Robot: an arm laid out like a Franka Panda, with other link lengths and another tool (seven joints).
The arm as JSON. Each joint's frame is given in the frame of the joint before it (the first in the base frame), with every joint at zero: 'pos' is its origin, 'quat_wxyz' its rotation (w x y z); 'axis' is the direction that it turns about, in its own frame. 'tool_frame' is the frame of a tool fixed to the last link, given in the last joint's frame.
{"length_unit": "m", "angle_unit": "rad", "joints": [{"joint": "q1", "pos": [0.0, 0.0, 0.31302], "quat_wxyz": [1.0, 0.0, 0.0, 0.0], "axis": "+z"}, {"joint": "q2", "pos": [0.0, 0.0, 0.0], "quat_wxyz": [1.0, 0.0, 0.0, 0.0], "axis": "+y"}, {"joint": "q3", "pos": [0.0, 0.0, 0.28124], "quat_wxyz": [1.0, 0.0, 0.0, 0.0], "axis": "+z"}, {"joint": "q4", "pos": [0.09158, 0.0, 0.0], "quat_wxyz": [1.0, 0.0, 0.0, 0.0], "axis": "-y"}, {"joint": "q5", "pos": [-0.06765, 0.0, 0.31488], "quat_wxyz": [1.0, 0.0, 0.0, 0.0], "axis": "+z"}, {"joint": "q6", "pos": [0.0, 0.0, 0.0], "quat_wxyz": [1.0, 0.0, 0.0, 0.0], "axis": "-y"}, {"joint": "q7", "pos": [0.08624, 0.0, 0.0], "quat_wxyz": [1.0, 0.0, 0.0, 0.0], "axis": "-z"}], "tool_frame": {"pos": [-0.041, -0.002, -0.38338], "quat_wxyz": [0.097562, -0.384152, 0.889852, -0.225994]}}
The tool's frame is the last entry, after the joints.
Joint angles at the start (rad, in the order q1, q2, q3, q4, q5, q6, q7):
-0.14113 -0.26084 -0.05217 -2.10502 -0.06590 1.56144 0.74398
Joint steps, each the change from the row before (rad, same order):
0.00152 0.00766 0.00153 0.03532 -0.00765 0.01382 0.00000
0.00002 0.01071 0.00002 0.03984 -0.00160 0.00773 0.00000
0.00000 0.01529 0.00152 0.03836 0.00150 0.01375 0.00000
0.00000 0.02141 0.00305 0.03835 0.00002 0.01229 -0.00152
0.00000 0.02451 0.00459 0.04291 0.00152 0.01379 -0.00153
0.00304 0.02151 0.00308 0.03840 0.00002 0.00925 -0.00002
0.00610 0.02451 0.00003 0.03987 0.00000 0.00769 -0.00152
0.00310 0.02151 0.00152 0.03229 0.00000 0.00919 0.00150
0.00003 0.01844 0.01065 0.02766 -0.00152 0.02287 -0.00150
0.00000 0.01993 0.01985 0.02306 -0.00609 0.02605 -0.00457
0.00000 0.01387 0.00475 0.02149 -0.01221 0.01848 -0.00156
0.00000 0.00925 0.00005 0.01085 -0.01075 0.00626 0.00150
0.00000 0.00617 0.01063 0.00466 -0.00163 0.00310 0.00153
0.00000 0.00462 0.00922 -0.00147 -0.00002 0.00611 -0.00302
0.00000 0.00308 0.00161 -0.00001 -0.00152 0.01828 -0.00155
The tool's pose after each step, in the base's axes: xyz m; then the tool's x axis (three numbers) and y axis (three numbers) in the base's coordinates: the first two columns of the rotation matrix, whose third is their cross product. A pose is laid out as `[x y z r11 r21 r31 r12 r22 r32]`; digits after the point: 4 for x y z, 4 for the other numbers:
[0.2959 -0.0571 0.2109 -0.9640 0.1084 0.2428 -0.0282 0.8662 -0.4989]
[0.3131 -0.0612 0.2189 -0.9721 0.1101 0.2071 -0.0105 0.8617 -0.5072]
[0.3316 -0.0638 0.2254 -0.9791 0.1097 0.1710 0.0067 0.8585 -0.5127]
[0.3489 -0.0663 0.2301 -0.9841 0.1060 0.1424 0.0172 0.8552 -0.5181]
[0.3683 -0.0678 0.2354 -0.9888 0.1006 0.1106 0.0282 0.8522 -0.5224]
[0.3846 -0.0685 0.2404 -0.9919 0.0948 0.0848 0.0361 0.8494 -0.5265]
[0.4004 -0.0689 0.2448 -0.9943 0.0872 0.0620 0.0413 0.8472 -0.5296]
[0.4142 -0.0693 0.2478 -0.9956 0.0839 0.0421 0.0487 0.8451 -0.5324]
[0.4319 -0.0682 0.2511 -0.9975 0.0704 0.0105 0.0537 0.8415 -0.5375]
[0.4494 -0.0642 0.2525 -0.9989 0.0435 -0.0175 0.0460 0.8364 -0.5462]
[0.4627 -0.0683 0.2558 -0.9985 0.0340 -0.0421 0.0517 0.8282 -0.5581]
[0.4677 -0.0728 0.2563 -0.9982 0.0333 -0.0490 0.0553 0.8217 -0.5672]
[0.4709 -0.0687 0.2555 -0.9984 0.0236 -0.0506 0.0482 0.8209 -0.5690]
[0.4729 -0.0646 0.2532 -0.9987 0.0108 -0.0502 0.0375 0.8212 -0.5693]
[0.4797 -0.0649 0.2532 -0.9979 0.0054 -0.0649 0.0416 0.8197 -0.5712]

